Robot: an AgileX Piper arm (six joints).
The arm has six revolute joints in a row. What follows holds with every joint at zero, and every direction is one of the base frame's. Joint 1 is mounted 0.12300 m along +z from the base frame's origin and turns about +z. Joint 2 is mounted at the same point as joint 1 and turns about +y. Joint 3 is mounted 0.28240 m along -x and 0.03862 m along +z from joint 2 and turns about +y. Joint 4 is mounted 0.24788 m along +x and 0.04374 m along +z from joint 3 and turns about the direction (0.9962, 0, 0.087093). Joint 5 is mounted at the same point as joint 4 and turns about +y. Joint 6 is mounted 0.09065 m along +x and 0.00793 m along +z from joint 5 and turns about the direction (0.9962, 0, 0.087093). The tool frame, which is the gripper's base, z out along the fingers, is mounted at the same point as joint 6; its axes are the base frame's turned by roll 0.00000, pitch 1.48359 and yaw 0.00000 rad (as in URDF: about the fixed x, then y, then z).
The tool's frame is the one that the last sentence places.
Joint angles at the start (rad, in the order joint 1, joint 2, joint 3, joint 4, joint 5, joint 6): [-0.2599 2.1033 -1.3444 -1.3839 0.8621 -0.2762]
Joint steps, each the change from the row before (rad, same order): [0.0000 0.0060 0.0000 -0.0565 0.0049 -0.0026]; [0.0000 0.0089 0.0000 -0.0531 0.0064 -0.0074]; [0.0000 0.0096 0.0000 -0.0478 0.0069 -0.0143]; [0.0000 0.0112 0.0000 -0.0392 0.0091 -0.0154]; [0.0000 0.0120 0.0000 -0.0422 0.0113 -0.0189]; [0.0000 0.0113 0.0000 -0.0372 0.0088 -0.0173]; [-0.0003 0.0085 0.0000 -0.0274 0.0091 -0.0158]
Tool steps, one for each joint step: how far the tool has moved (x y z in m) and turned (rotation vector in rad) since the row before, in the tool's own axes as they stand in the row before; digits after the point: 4 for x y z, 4 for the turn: [-0.0002 -0.0022 0.0013 0.0360 0.0163 -0.0438]; [-0.0010 -0.0013 0.0019 0.0315 0.0168 -0.0484]; [-0.0013 -0.0008 0.0020 0.0272 0.0159 -0.0522]; [-0.0019 0.0001 0.0022 0.0194 0.0158 -0.0489]; [-0.0020 0.0001 0.0023 0.0206 0.0185 -0.0547]; [-0.0022 0.0001 0.0020 0.0183 0.0150 -0.0491]; [-0.0015 0.0001 0.0015 0.0123 0.0137 -0.0391]
